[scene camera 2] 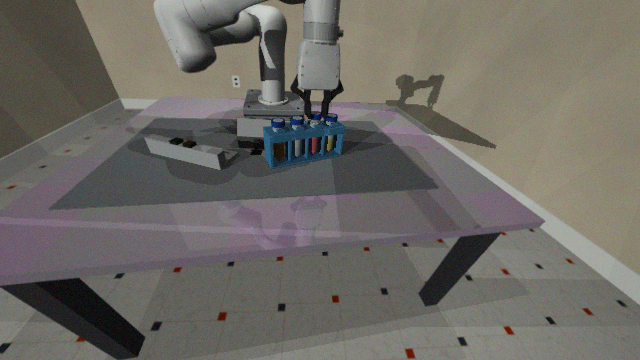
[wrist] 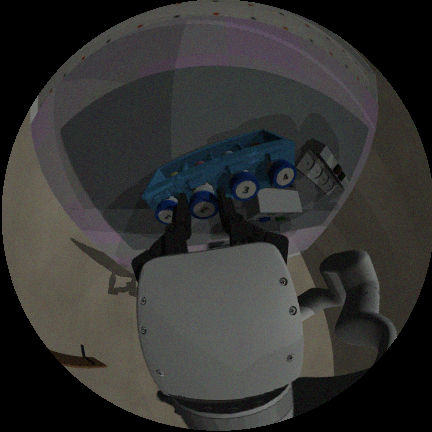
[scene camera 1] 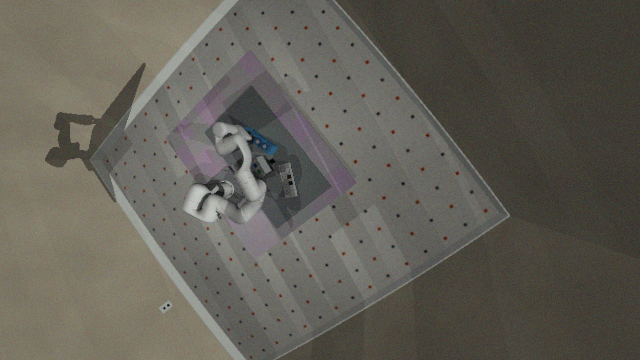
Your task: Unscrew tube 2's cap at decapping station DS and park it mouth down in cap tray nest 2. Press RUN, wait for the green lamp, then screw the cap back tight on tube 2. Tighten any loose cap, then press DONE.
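Where they show: gripper, fingertip midpoint: [scene camera 2: 315,117] [wrist: 202,199] [scene camera 1: 251,136]; arm's base at its link origin: [scene camera 2: 273,100] [scene camera 1: 225,189].
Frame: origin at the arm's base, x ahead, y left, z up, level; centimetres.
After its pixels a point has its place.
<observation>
A blue tube rack [scene camera 2: 273,143] [wrist: 225,163] [scene camera 1: 263,142] stands on the grey mat and holds several tubes with blue numbered caps. My gripper [scene camera 2: 316,115] {x 37.3, y 18.5, z 7.4 cm} [wrist: 202,199] {x 37.3, y 18.5, z 7.4 cm} comes straight down on the rack and is shut on tube 2's cap [scene camera 2: 316,118] {x 38.2, y 18.6, z 7.5 cm} [wrist: 203,207] {x 36.8, y 18.3, z 8.3 cm}. Tube 2 [scene camera 2: 314,145] {x 38.0, y 18.6, z -0.6 cm} holds pink liquid and sits in the rack, its cap level with the others. Caps 1 [wrist: 165,212] {x 35.0, y 23.0, z 7.4 cm}, 3 [wrist: 244,188] {x 39.2, y 13.8, z 7.5 cm} and 4 [wrist: 282,174] {x 41.7, y 9.5, z 7.4 cm} sit on their tubes. The decapping station [wrist: 280,201] {x 33.3, y 1.6, z 1.7 cm} [scene camera 2: 249,127] {x 33.6, y -0.9, z 1.4 cm} [scene camera 1: 263,164] {x 33.3, y 1.2, z 1.7 cm} is a grey box just behind the rack, with a blue and a green button on its front.
The long grey cap tray [scene camera 2: 183,152] {x 45.0, y -15.0, z -1.9 cm} [wrist: 320,169] {x 41.3, y -12.7, z -4.1 cm} [scene camera 1: 287,178] {x 41.3, y -13.4, z -3.8 cm} lies left of the rack in the scene camera 2 view. The arm's base [scene camera 2: 271,105] {x 6.3, y 0.3, z -0.3 cm} stands behind the station. The table [scene camera 2: 402,210] {x 58.0, y 39.6, z -5.0 cm} is purple-tinted with a dark grey mat [scene camera 2: 178,188] {x 56.0, y -11.3, z -4.8 cm}.
</observation>
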